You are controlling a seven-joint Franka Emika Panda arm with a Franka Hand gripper.
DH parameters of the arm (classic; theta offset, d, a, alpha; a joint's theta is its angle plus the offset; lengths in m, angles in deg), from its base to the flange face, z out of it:
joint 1: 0 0.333 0 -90
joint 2: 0 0 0 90
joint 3: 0 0.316 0.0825 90
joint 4: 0 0 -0.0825 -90
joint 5: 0 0.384 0 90
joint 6: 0 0 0.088 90
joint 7: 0 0.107 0 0
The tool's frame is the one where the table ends.
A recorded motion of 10 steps. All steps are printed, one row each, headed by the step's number.
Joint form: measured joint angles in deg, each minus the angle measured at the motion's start. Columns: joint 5, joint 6, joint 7, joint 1, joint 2, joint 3, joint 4.
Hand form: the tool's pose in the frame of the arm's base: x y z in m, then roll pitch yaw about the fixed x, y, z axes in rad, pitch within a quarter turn. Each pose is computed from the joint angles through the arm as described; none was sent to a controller.
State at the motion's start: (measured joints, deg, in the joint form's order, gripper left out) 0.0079 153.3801 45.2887 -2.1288 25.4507 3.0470 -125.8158
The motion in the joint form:
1: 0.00 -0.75 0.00 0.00 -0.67 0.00 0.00
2: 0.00 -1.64 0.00 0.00 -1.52 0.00 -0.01
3: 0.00 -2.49 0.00 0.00 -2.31 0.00 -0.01
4: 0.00 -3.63 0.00 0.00 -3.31 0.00 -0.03
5: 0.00 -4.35 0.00 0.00 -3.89 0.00 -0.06
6: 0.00 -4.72 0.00 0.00 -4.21 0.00 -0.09
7: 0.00 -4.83 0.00 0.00 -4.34 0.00 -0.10
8: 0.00 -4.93 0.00 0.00 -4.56 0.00 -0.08
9: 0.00 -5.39 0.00 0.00 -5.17 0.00 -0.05
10: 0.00 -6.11 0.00 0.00 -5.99 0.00 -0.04
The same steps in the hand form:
1: 0.5595 0.0095 0.1878 -3.1003 -0.0095 -0.7800
2: 0.5599 0.0094 0.1946 -3.1014 -0.0093 -0.7797
3: 0.5602 0.0093 0.2010 -3.1026 -0.0091 -0.7793
4: 0.5603 0.0093 0.2088 -3.1052 -0.0077 -0.7789
5: 0.5600 0.0092 0.2131 -3.1077 -0.0060 -0.7786
6: 0.5598 0.0092 0.2155 -3.1089 -0.0052 -0.7785
7: 0.5598 0.0092 0.2165 -3.1088 -0.0054 -0.7784
8: 0.5602 0.0092 0.2186 -3.1072 -0.0072 -0.7784
9: 0.5607 0.0091 0.2240 -3.1054 -0.0098 -0.7783
10: 0.5610 0.0091 0.2310 -3.1045 -0.0116 -0.7781

